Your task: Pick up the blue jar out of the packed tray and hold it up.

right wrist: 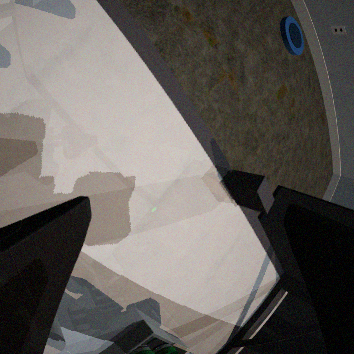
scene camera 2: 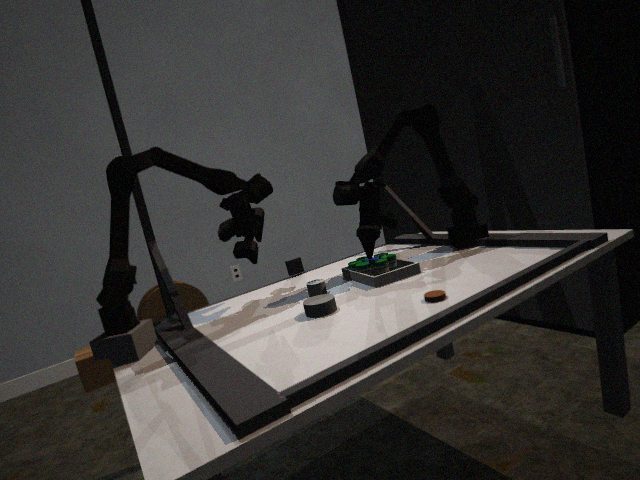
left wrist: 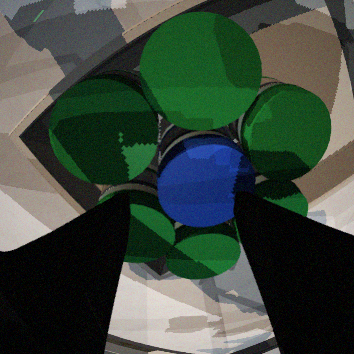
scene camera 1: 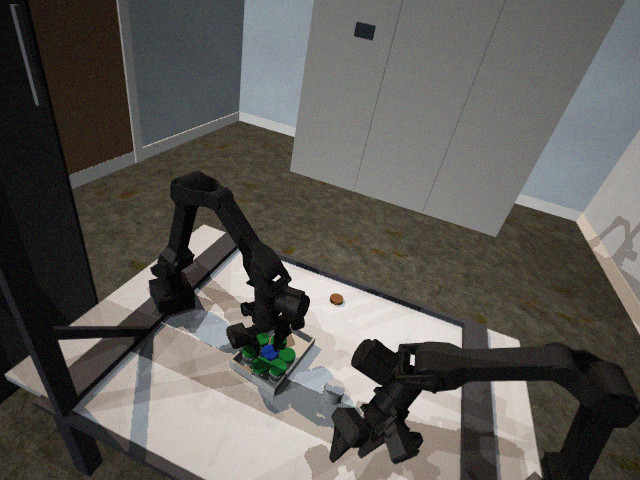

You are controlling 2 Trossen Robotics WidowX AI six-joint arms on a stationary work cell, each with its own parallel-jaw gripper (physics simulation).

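Places are measured from the left arm's base along level axes (x ahead, y right, z down), in centimetres.
Pixels of known places: left gripper, fingertip midpoint: point(scene camera 2: 370, 257) point(left wrist: 182, 202) point(scene camera 1: 266, 352); right gripper, fingertip midpoint: point(right wrist: 191, 211) point(scene camera 2: 257, 252) point(scene camera 1: 345, 458); left arm's base at its link origin: point(scene camera 2: 466, 225) point(scene camera 1: 171, 286); right arm's base at its link origin: point(scene camera 2: 121, 329).
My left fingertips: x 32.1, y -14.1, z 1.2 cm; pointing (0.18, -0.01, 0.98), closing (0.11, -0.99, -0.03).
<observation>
Ahead of a thing's pixels: the offset from my left fingertips to its middle.
The blue jar @[dz +2.4, dx -0.2, dy -1.1 cm] point(scene camera 1: 269, 352) point(scene camera 2: 372, 259) point(left wrist: 207, 185) stands in the grey tray @[dz +4.9, dx -1.6, dy -3.6 cm] point(scene camera 1: 252, 380) point(scene camera 2: 379, 280), its blue lid facing up. Several green-lidded jars @[dz +2.4, dx +2.5, dy -4.8 cm] point(scene camera 1: 286, 354) @[dz +2.4, dx -5.1, dy -1.1 cm] point(left wrist: 200, 70) stand close around it. My left gripper point(scene camera 1: 268, 345) point(left wrist: 182, 202) is open and points down at the blue jar. In the left wrist view its two dark fingertips lie at either side of the blue lid's lower edge; their exact depth beside the jar is hidden. My right gripper point(scene camera 1: 348, 454) point(right wrist: 191, 211) is open and empty, away from the tray above the table.
A small grey cylinder @[dz +3.1, dx +16.0, dy -10.9 cm] point(scene camera 1: 332, 392) point(scene camera 2: 316, 286) stands between the tray and the right arm. A wider grey cylinder @[dz +3.4, dx +14.2, dy -26.3 cm] point(scene camera 2: 320, 305) stands near it. An orange-brown disc @[dz +4.3, dx -11.2, dy -32.6 cm] point(scene camera 1: 336, 298) point(scene camera 2: 434, 295) lies on the table. Dark rails run along the table's edges.
</observation>
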